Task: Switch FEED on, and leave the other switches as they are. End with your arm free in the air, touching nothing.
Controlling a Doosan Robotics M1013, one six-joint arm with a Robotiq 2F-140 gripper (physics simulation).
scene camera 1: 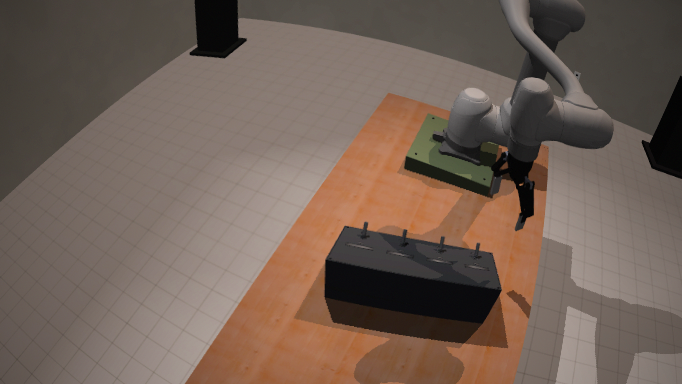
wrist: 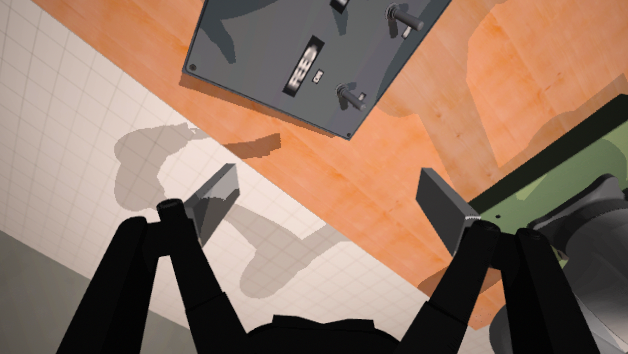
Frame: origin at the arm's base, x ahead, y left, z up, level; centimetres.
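Where they show: gripper, fingertip midpoint: (scene camera 1: 506,210) (wrist: 326,181); arm's base at its link origin: (scene camera 1: 461,147) (wrist: 582,219).
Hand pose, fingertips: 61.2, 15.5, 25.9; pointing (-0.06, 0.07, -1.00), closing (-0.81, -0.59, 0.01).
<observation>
Each offset is from my fingertips to the top centre of the thing, as dx, dy, dz. "spot": to the spot under its first point. Level surfaces: height alone.
The FEED switch @[-1.5, -4.0, -18.2] (scene camera 1: 477,250) (wrist: 353,98) is the right-end lever on the dark switch box (scene camera 1: 412,295) (wrist: 255,75). In the wrist view its lever leans away from the ON mark @[spot: +4.3, -3.6, -19.8] (wrist: 318,76) and the FEED label @[+6.7, -3.3, -18.2] (wrist: 303,66), towards the small mark at the box edge. The neighbouring lever @[-0.6, -15.9, -18.2] (scene camera 1: 442,244) (wrist: 407,19) leans the same way. Two more levers, one @[spot: +0.9, -27.7, -19.7] (scene camera 1: 404,237) near the middle and one @[spot: +1.7, -39.6, -19.6] (scene camera 1: 365,229) at the left end, stand on the box. My gripper (scene camera 1: 507,205) (wrist: 326,181) is open and empty, in the air beyond the box's FEED end, touching nothing.
The box stands on the wooden table @[dz -31.3] (scene camera 1: 280,300) (wrist: 330,175). The green base plate (scene camera 1: 420,150) (wrist: 525,192) under the arm's foot lies behind the box, close to my gripper in the scene view. Black posts (scene camera 1: 216,25) (scene camera 1: 672,135) stand on the floor farther off.
</observation>
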